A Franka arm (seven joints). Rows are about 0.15 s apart.
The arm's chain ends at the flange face. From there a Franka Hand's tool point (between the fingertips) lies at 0.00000 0.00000 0.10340 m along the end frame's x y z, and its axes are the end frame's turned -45 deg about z.
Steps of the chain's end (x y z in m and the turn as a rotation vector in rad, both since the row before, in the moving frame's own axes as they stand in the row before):
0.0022 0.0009 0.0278 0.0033 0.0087 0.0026
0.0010 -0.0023 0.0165 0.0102 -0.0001 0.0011
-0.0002 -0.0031 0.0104 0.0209 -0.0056 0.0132
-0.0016 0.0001 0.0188 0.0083 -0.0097 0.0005
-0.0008 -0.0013 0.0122 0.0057 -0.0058 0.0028
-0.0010 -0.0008 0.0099 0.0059 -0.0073 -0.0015
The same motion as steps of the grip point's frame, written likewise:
0.0018 0.0026 0.0278 -0.0038 0.0085 0.0026
0.0031 -0.0017 0.0165 0.0073 0.0071 0.0011
0.0032 -0.0043 0.0104 0.0187 0.0108 0.0132
-0.0013 -0.0024 0.0188 0.0127 -0.0010 0.0005
0.0003 -0.0023 0.0122 0.0081 -0.0001 0.0028
-0.0002 -0.0022 0.0099 0.0093 -0.0010 -0.0015

